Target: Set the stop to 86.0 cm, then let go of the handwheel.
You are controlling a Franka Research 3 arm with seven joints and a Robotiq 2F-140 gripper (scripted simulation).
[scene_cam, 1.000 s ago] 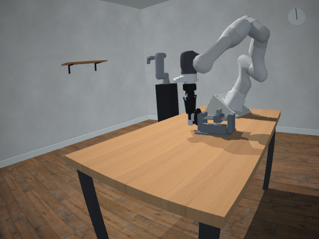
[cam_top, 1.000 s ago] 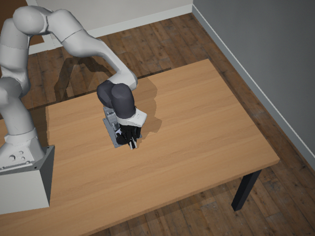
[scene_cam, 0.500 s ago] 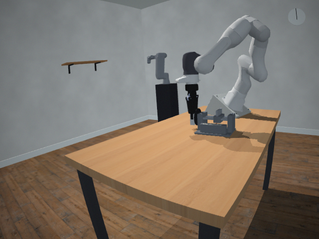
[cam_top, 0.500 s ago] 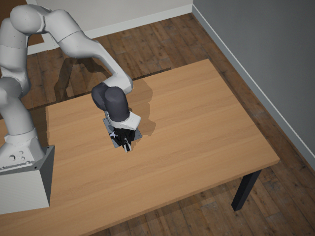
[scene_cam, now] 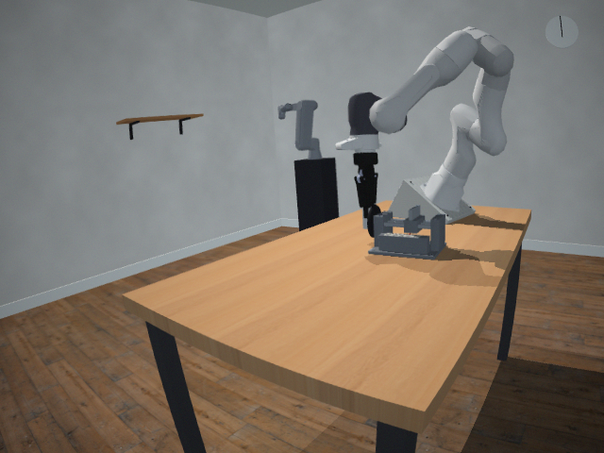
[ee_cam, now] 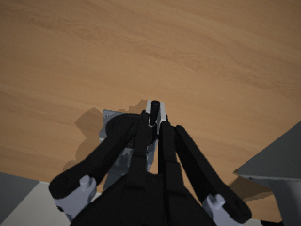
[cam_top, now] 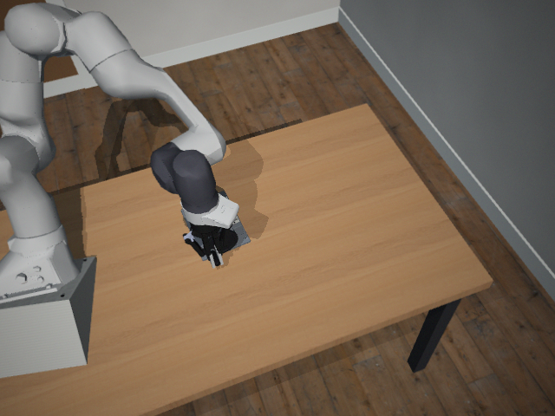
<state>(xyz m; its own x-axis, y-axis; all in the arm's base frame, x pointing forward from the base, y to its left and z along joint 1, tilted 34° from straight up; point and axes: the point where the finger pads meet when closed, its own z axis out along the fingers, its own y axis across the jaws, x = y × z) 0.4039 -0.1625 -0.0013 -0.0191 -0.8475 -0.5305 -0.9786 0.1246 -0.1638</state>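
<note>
The black handwheel lies 1 cm ahead of my hand, 2 cm to the left of it and 1 cm below it. The rest, counted from my hand: sliding stop block (5 cm ahead, 16 cm to the left, 1 cm above).
</note>
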